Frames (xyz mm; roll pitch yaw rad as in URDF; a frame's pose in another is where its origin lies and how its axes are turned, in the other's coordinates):
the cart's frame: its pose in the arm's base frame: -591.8 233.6 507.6 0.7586 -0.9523 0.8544
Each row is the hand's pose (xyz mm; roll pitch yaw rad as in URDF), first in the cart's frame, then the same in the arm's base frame.
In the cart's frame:
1: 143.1 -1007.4 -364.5 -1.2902 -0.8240 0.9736
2: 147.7 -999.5 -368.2 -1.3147 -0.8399 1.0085
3: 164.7 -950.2 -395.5 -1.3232 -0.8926 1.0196
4: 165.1 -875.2 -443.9 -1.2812 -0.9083 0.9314
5: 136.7 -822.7 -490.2 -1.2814 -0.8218 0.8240
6: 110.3 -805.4 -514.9 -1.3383 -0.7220 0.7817
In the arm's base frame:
1: 337.3 569.1 69.0 2.8454 -1.0049 -2.1050
2: 331.4 574.8 74.3 2.8454 -0.9765 -2.1035
3: 289.1 609.4 96.4 2.7879 -0.9417 -2.0334
4: 214.3 657.1 106.2 2.6949 -0.9750 -1.9528
5: 149.4 689.1 84.5 2.6362 -1.0851 -1.9801
6: 120.3 700.6 59.5 2.6602 -1.1757 -2.1019

